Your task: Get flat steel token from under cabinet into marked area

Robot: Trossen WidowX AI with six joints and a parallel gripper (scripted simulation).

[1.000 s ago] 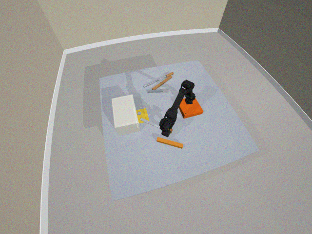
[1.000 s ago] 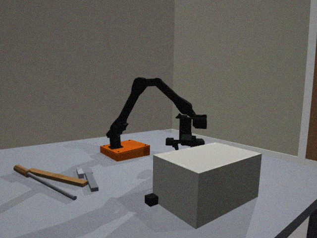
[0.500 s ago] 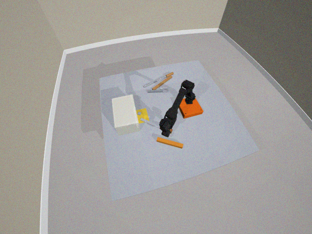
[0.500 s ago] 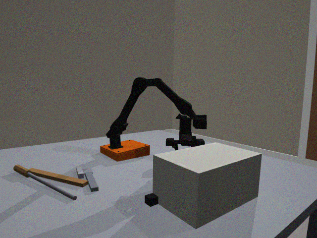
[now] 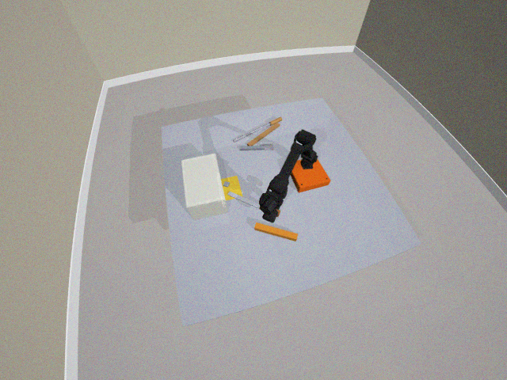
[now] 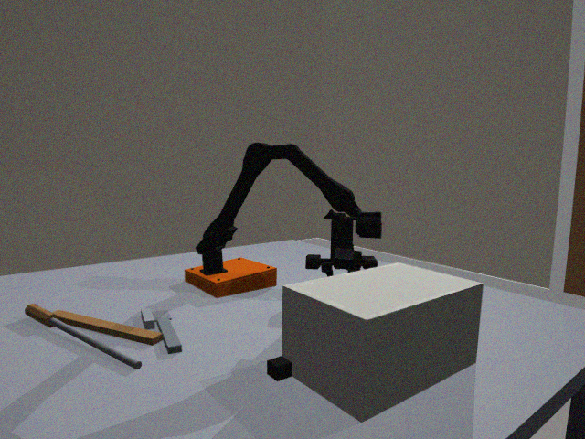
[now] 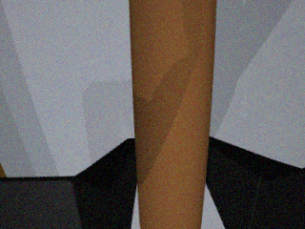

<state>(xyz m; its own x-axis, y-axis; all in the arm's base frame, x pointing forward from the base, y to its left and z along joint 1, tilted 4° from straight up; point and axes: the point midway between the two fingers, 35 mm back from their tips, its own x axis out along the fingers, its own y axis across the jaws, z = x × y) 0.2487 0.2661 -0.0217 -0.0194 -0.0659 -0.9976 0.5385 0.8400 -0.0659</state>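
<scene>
The orange flat bar is 1 cm ahead of my gripper tip, 12 cm to the left of it and 1 cm above it. The rest, counted from my gripper tip: small grey token 24 cm ahead, 21 cm to the right; then wooden stick 4 cm behind, 59 cm to the right.
</scene>
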